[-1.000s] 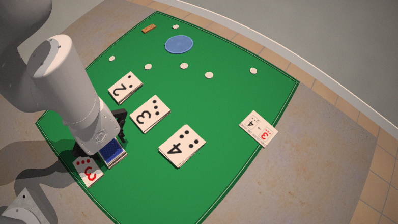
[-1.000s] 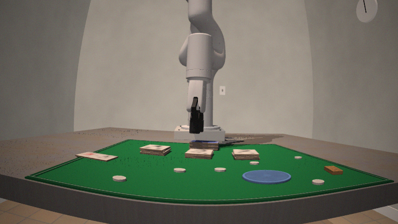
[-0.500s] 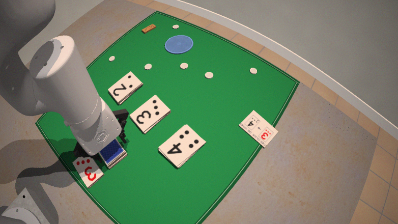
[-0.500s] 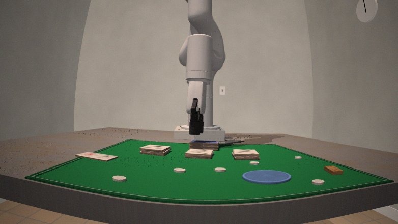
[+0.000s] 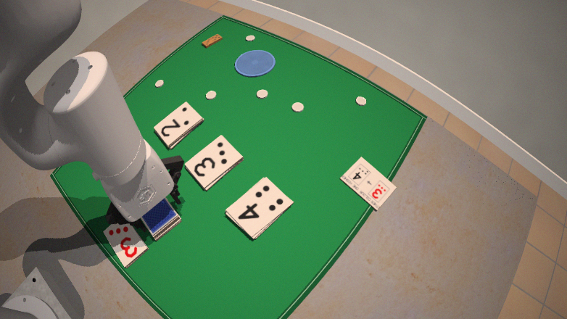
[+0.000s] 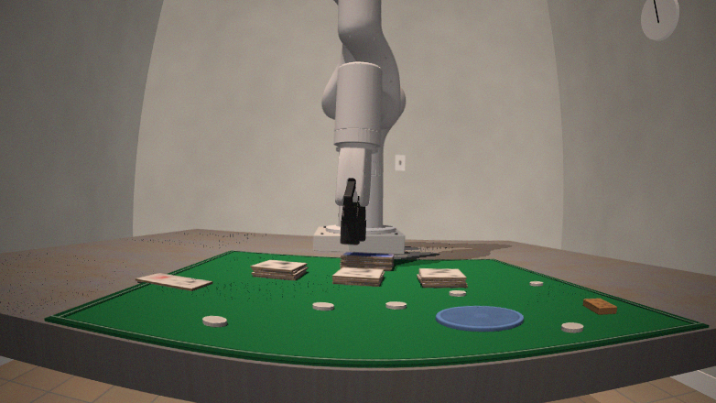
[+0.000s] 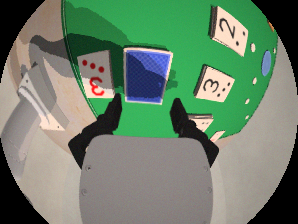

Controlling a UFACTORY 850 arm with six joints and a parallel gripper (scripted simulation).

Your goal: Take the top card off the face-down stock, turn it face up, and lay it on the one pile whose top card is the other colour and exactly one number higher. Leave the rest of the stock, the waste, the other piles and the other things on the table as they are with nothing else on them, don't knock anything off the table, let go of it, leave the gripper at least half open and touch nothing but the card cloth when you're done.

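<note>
The card lies 30 mm to the left of my hand and 40 mm below it. From my hand the other things lie so: green card cloth 180 mm ahead, 20 mm to the left, 70 mm below.
</note>
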